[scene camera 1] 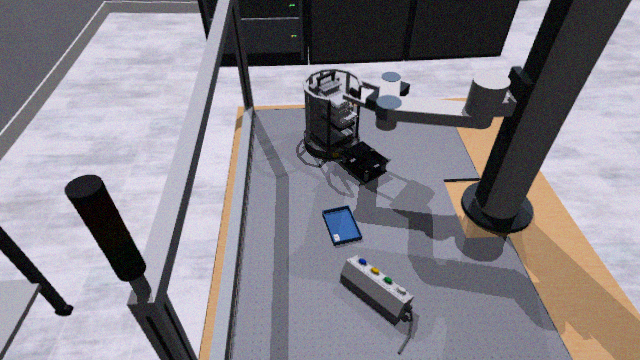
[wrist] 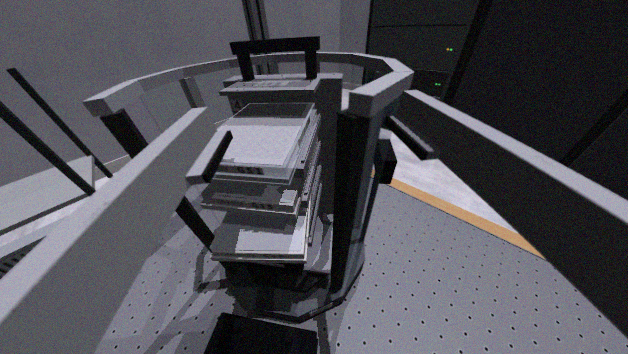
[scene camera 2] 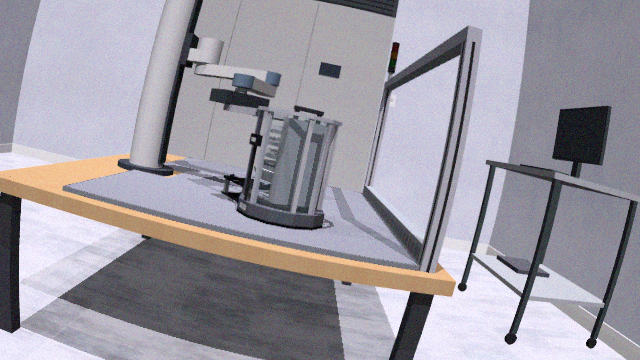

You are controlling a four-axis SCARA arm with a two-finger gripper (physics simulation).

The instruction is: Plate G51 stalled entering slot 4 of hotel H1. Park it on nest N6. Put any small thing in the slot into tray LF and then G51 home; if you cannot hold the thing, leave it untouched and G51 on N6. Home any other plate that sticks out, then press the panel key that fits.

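Seen in the pictures: gripper, fingertip midpoint: [scene camera 1: 352, 89] [wrist: 309, 113]; arm's base at its link origin: [scene camera 1: 495, 207] [scene camera 2: 144, 169].
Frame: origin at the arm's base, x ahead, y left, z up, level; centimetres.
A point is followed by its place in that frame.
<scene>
Hotel H1 [scene camera 1: 329, 125] {x 61.7, y -31.2, z 18.9 cm} [scene camera 2: 308, 167] {x 65.2, y -52.9, z 17.8 cm} [wrist: 350, 200] {x 48.2, y -40.4, z 24.3 cm} is a round cage with dark posts. In the wrist view, the uppermost plate [wrist: 262, 145] {x 55.2, y -38.5, z 27.0 cm}, apparently G51, sticks out towards me; its label is blurred. A second plate [wrist: 240, 194] {x 55.8, y -35.8, z 23.4 cm} and a lower plate [wrist: 270, 242] {x 52.6, y -35.6, z 19.9 cm} show beneath it. My gripper [scene camera 1: 354, 91] {x 51.9, y -40.5, z 29.5 cm} [wrist: 309, 113] {x 51.9, y -40.5, z 29.5 cm} is open, its fingers apart on either side of the hotel's front, with the left fingertip by G51's front left corner. The slot's inside is hidden. A black stand [scene camera 1: 365, 162] {x 47.6, y -20.7, z 7.3 cm} [wrist: 262, 337] {x 51.3, y -30.2, z 7.3 cm}, possibly N6, is beside the hotel. A blue tray [scene camera 1: 342, 223] {x 59.4, y 6.2, z 1.5 cm} lies beyond it.
A key panel [scene camera 1: 374, 290] {x 52.7, y 37.9, z 7.4 cm} has blue, yellow, green and white keys and a cable. The arm's column [scene camera 1: 520, 120] {x 6.6, y 3.7, z 43.7 cm} [scene camera 2: 160, 90] {x 2.9, y -6.9, z 32.3 cm} stands at one side of the table. A framed clear screen [scene camera 1: 192, 150] {x 96.7, y 33.7, z 62.0 cm} [scene camera 2: 455, 150] {x 98.1, y -70.0, z 30.2 cm} runs along the opposite edge.
</scene>
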